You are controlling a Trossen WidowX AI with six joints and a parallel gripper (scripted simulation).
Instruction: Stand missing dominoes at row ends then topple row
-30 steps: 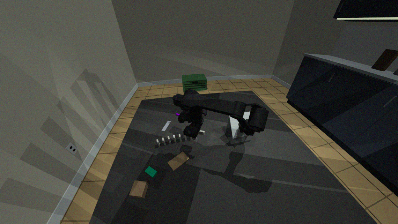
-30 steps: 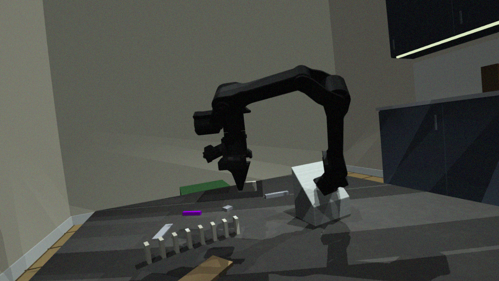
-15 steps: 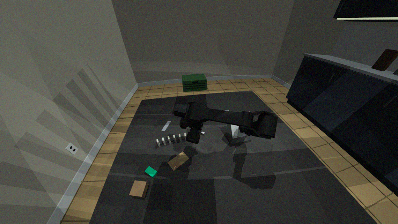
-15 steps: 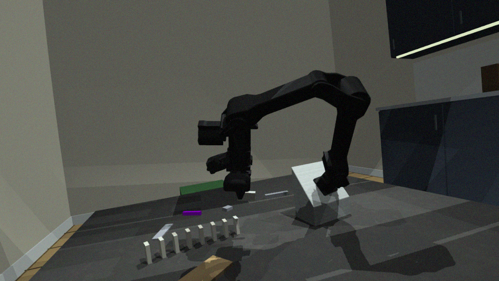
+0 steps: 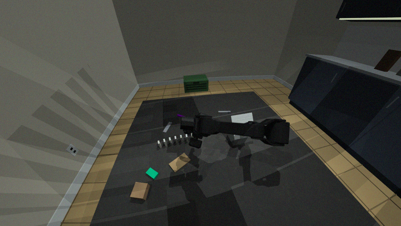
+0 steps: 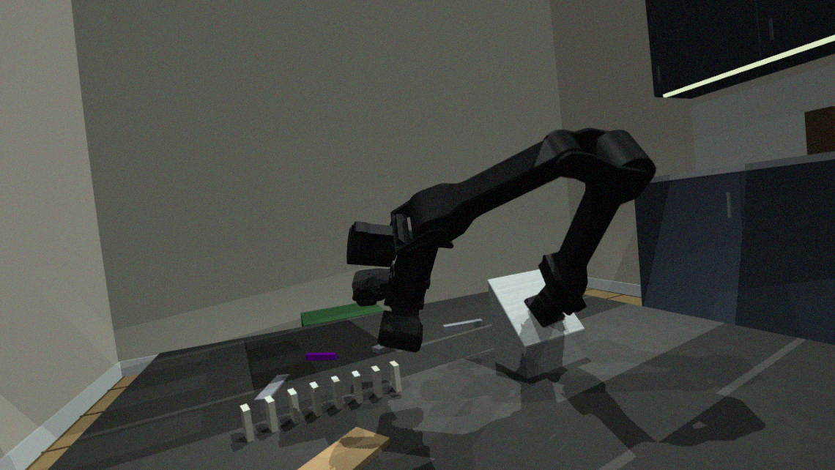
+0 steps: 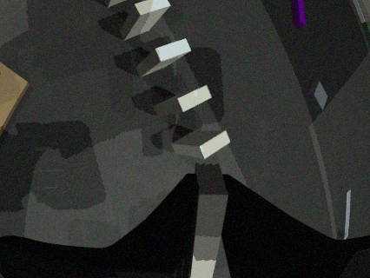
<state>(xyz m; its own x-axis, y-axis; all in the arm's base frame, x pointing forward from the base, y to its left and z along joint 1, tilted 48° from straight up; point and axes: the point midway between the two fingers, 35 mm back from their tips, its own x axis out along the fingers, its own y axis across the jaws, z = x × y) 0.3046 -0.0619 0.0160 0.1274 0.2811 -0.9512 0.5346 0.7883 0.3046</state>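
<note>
My gripper tip is now 13 cm short of the tan flat board, 10 cm to the right of it and 11 cm above it. Also, from my gripper tip: purple bar (6 cm ahead, 31 cm to the right, 10 cm below); then grey slab (19 cm ahead, 22 cm to the right, 11 cm below); then small grey block (7 cm behind, 26 cm to the right, 10 cm below).
</note>
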